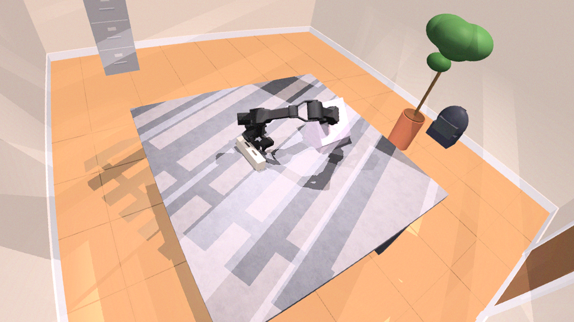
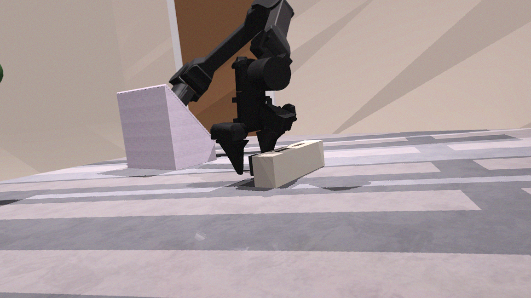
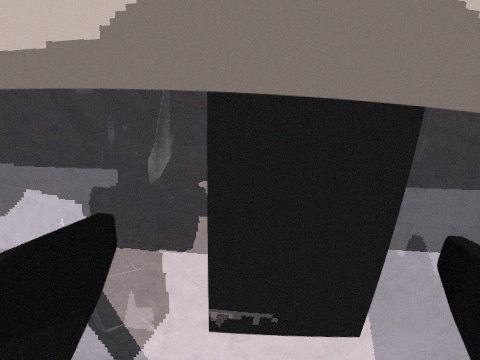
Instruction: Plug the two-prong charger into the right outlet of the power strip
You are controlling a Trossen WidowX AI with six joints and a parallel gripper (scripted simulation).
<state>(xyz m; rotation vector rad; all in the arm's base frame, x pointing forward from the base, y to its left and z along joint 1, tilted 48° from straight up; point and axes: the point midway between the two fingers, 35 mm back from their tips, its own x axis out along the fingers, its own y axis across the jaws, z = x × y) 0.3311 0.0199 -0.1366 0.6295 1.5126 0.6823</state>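
Right now my gripper tip is 40 mm short of the black two-prong charger and 10 mm below it.
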